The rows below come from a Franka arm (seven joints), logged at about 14 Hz.
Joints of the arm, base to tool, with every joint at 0 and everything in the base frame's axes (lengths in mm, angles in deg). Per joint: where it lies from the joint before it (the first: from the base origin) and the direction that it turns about. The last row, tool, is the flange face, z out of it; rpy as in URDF.
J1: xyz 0 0 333 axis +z
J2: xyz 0 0 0 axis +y
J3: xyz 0 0 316 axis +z
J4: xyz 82.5 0 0 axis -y
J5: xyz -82.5 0 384 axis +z
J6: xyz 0 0 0 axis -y
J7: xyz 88 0 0 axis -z
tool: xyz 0 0 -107 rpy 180 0 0
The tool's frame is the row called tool.
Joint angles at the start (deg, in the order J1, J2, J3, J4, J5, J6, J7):
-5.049 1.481 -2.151 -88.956 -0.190 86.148 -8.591
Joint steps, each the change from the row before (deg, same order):
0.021 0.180 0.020 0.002 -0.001 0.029 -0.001
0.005 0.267 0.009 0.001 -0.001 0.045 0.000
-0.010 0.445 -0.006 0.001 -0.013 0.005 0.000
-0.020 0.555 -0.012 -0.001 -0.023 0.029 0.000
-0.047 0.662 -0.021 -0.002 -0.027 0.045 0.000
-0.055 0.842 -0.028 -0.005 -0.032 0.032 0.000
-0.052 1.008 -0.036 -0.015 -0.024 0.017 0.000
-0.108 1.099 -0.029 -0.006 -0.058 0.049 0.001
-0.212 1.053 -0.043 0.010 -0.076 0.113 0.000
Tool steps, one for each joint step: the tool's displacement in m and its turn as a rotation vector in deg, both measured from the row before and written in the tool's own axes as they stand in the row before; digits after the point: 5 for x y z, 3 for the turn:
0.00111 -0.00027 0.00161 0.012 -0.149 -0.042
0.00158 0.00004 0.00241 0.021 -0.220 -0.014
0.00244 0.00045 0.00413 0.037 -0.438 0.016
0.00306 0.00070 0.00514 0.038 -0.527 0.032
0.00362 0.00112 0.00613 0.047 -0.619 0.068
0.00454 0.00137 0.00787 0.066 -0.814 0.082
0.00540 0.00149 0.00953 0.096 -1.003 0.085
0.00586 0.00211 0.01028 0.075 -1.057 0.136
0.00555 0.00331 0.00964 0.059 -0.934 0.251

